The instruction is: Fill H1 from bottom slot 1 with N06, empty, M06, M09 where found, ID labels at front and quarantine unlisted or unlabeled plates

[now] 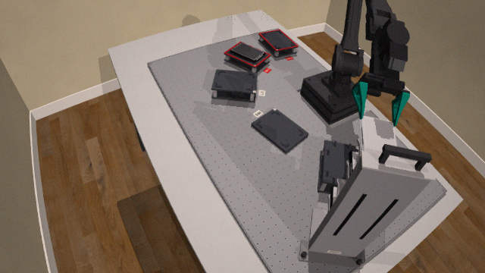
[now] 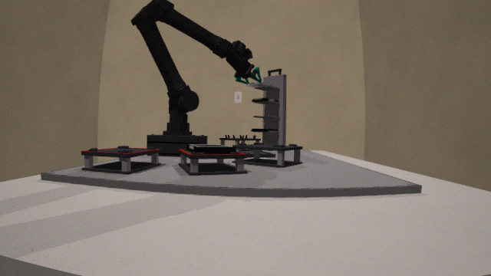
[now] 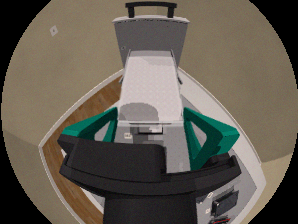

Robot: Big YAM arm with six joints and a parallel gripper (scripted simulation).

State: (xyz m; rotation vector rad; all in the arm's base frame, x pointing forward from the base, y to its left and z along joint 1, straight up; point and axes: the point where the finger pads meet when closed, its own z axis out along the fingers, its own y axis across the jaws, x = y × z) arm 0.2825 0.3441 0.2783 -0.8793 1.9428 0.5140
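Right now the white plate is 4 cm to the left of my hand, 4 cm ahead of it and 1 cm below it. The rest, counted from my hand: H1 deck label: 35 cm below, 10 cm to the left, 4 cm behind; plate hotel H1: 14 cm below, 13 cm to the left, 12 cm ahead; red-rimmed quarantine nest: 76 cm to the right, 31 cm below, 29 cm behind.
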